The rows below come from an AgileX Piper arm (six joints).
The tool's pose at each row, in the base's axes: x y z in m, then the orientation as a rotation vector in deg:
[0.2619 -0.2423 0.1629 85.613 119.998 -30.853]
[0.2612 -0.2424 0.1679 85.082 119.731 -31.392]
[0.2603 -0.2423 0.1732 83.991 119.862 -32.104]
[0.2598 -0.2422 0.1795 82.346 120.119 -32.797]
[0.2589 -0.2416 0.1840 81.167 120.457 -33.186]
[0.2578 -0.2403 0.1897 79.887 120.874 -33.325]
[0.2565 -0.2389 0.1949 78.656 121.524 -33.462]
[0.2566 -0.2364 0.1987 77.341 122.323 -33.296]
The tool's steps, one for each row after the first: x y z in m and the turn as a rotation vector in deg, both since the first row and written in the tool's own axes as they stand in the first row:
[-0.0029 -0.0008 -0.0040 0.060 -0.607 -0.227]
[-0.0058 -0.0018 -0.0084 0.076 -1.264 -0.975]
[-0.0095 -0.0024 -0.0136 -0.132 -2.102 -2.059]
[-0.0115 -0.0032 -0.0177 -0.313 -2.558 -2.898]
[-0.0137 -0.0040 -0.0231 -0.684 -2.936 -3.778]
[-0.0155 -0.0049 -0.0283 -0.978 -3.113 -4.760]
[-0.0160 -0.0041 -0.0327 -1.472 -3.136 -5.799]

